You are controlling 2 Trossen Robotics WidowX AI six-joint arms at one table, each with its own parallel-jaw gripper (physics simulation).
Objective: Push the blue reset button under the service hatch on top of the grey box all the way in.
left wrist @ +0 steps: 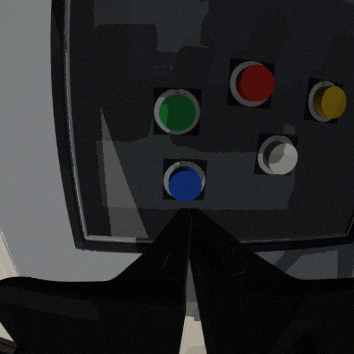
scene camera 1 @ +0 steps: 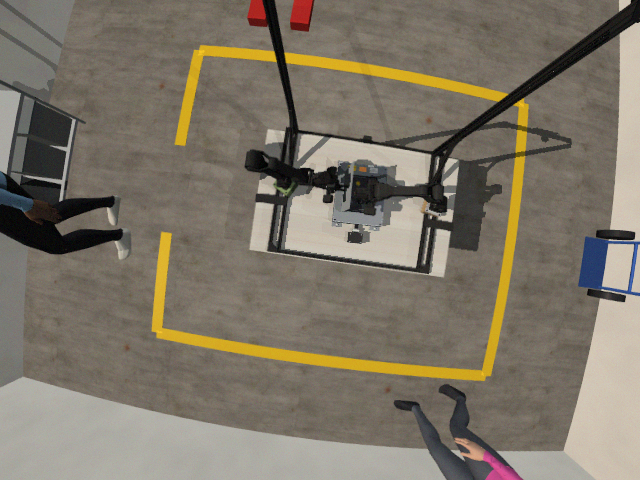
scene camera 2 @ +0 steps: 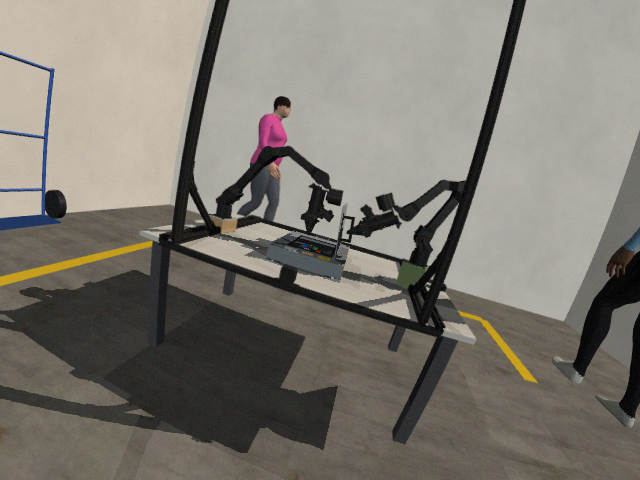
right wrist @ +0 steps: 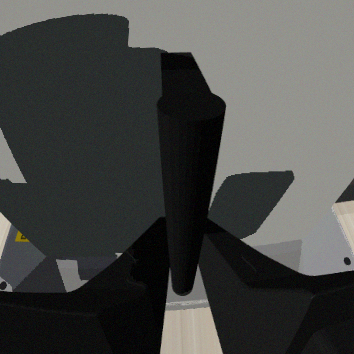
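Observation:
The grey box (scene camera 1: pixel 356 219) (scene camera 2: pixel 305 261) stands on the table. Its hatch (scene camera 2: pixel 341 235) (right wrist: pixel 280 125) stands upright, open. The blue button (left wrist: pixel 185 184) is at the near edge of the dark panel; its cap looks raised out of its ring. My left gripper (scene camera 2: pixel 309 228) (left wrist: pixel 187 216) is shut and empty, pointing down over the panel. Its tips appear right beside the blue cap in the left wrist view; whether they touch it I cannot tell. My right gripper (scene camera 2: pixel 352 231) (right wrist: pixel 180 224) is shut on the black hatch handle (right wrist: pixel 190 150), on the hatch's outer side.
Green (left wrist: pixel 177 112), red (left wrist: pixel 255 82), white (left wrist: pixel 282 157) and yellow (left wrist: pixel 330 102) buttons share the panel. The open hatch stands between the two grippers. A wooden block (scene camera 2: pixel 227 224) and a green block (scene camera 2: pixel 412 273) sit by the arm bases. Black frame posts (scene camera 2: pixel 201 103) rise at the table's sides.

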